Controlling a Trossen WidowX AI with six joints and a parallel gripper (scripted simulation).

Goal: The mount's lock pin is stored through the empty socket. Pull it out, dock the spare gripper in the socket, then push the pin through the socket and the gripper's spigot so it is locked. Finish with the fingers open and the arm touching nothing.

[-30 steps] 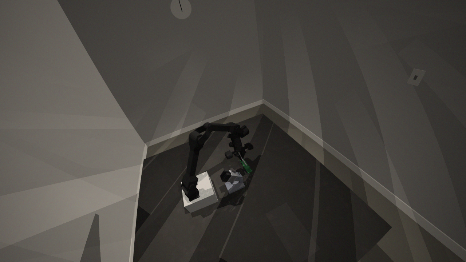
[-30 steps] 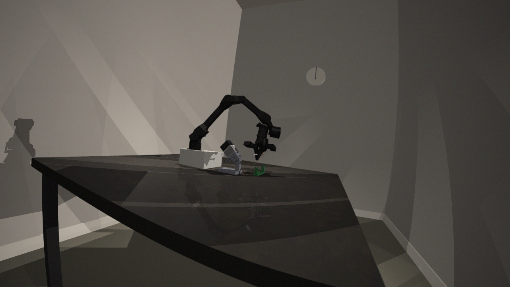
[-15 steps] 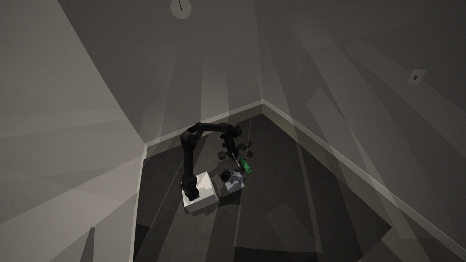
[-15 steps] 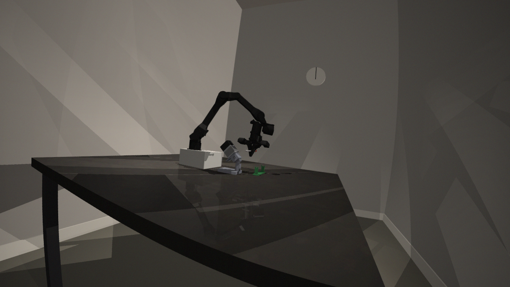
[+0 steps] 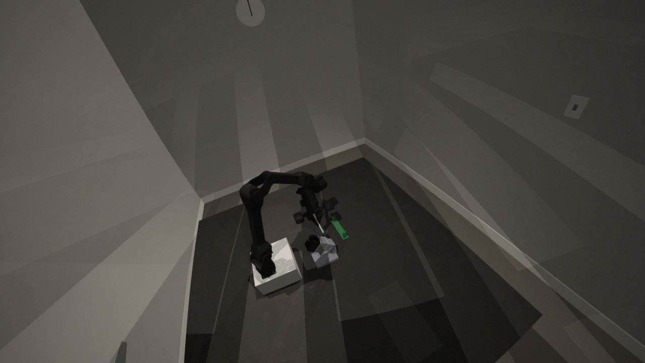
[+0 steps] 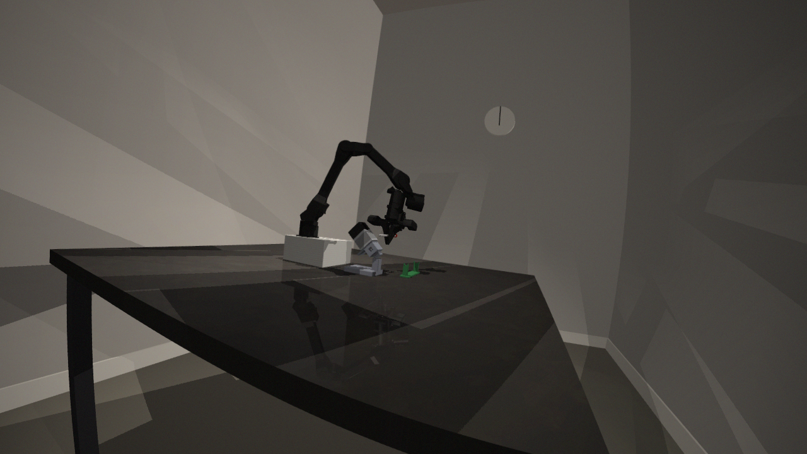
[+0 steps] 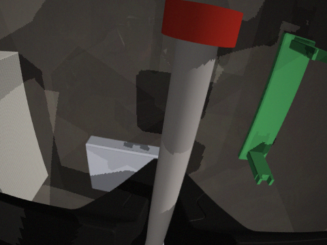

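Right now the grey mount is 10 mm behind my gripper tip, 110 mm to the right of it and 40 mm below it. From my gripper tip the other things lie so: spare gripper 40 mm behind, 110 mm to the right, 20 mm above; then green cradle 100 mm ahead, 80 mm below.
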